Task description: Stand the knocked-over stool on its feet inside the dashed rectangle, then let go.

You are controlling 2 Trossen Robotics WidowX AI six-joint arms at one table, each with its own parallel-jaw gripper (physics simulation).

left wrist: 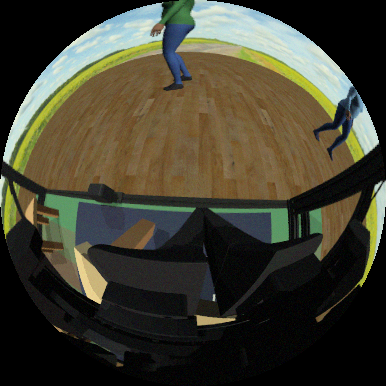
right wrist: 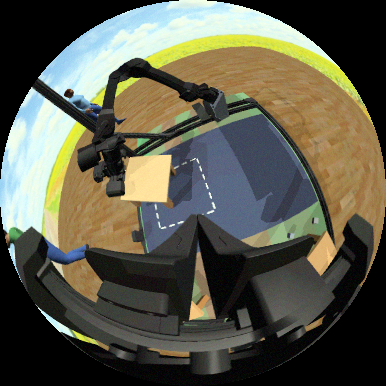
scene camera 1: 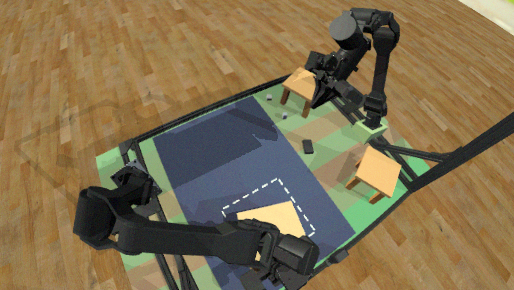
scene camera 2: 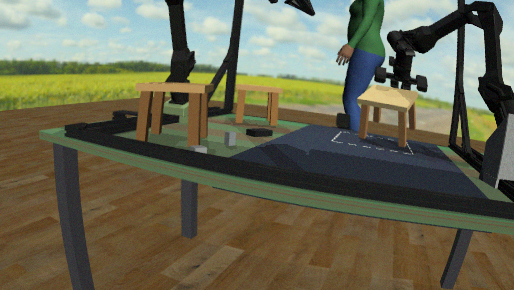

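The pale-topped stool leans, its seat sloping toward scene camera 2. Its two near feet are on the mat inside the dashed rectangle; its far legs look raised, and the seat overhangs the rectangle's side. My left gripper is shut and empty, low at the stool's far side in scene camera 2, seemingly touching it; the seat and arm hide its fingertips in the scene views. My right gripper is shut and empty, high above the table, away from the stool.
Two orange-topped stools stand upright beside the blue mat. Two small grey blocks and a black box lie near them. A black fixture sits at the table edge.
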